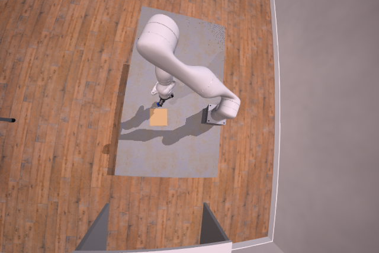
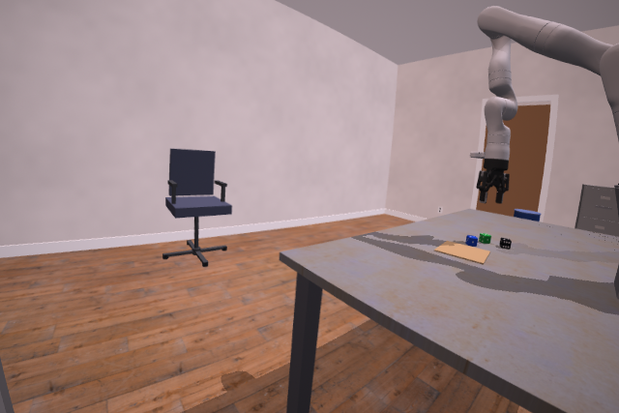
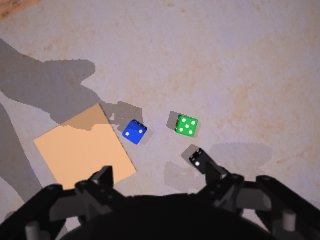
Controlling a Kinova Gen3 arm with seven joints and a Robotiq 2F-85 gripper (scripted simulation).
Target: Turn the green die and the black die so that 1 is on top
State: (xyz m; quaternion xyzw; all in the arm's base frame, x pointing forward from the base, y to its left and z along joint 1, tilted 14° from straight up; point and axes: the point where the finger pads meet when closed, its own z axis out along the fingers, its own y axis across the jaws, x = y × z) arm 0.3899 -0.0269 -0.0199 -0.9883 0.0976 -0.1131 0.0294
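My hand is 14 cm above the green die, 5 cm to the left of it and 2 cm short of it. From my hand the other things lie so: black die: 14 cm below, 7 cm to the right, 5 cm behind; then blue die: 14 cm below, 3 cm to the left, 3 cm ahead; then tan mat: 15 cm below, 14 cm to the left, 1 cm ahead.
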